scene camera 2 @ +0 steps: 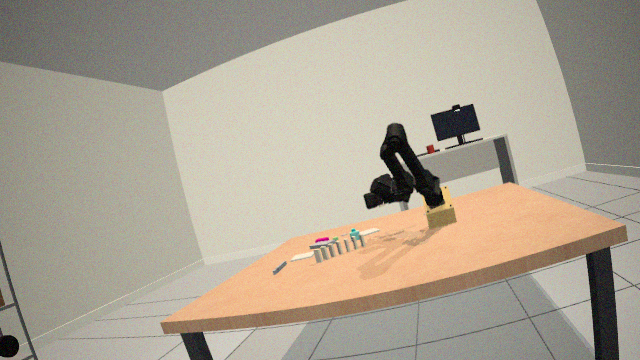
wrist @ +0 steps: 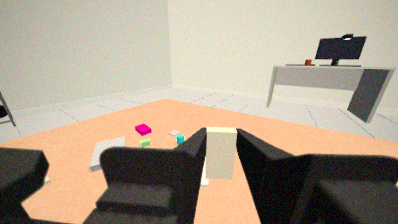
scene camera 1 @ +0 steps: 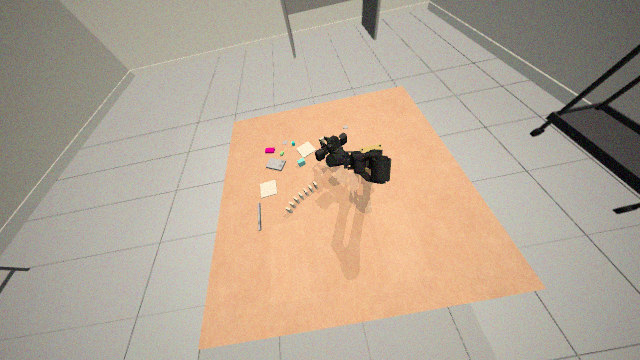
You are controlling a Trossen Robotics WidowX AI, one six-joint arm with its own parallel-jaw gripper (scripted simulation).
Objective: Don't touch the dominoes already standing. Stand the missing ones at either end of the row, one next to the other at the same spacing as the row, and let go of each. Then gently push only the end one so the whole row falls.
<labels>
my gripper: holds a cream domino [wrist: 221, 141]
</labels>
